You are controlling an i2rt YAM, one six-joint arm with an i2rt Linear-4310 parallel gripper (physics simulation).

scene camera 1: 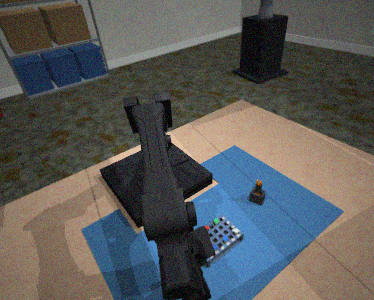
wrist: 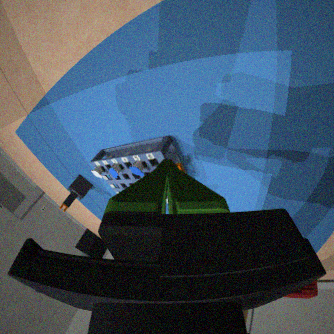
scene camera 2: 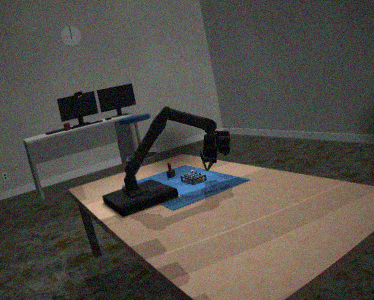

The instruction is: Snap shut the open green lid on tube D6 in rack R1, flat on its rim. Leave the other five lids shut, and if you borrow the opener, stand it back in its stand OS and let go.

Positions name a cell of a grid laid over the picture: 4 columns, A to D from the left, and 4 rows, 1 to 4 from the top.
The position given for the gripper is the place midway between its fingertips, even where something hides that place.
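Wrist view: the gripper (wrist: B2), shut and holding nothing, and a blue mat (wrist: C2). The blue mat is visible in scene camera 1 (scene camera 1: D3) and in scene camera 2 (scene camera 2: C3) as well.
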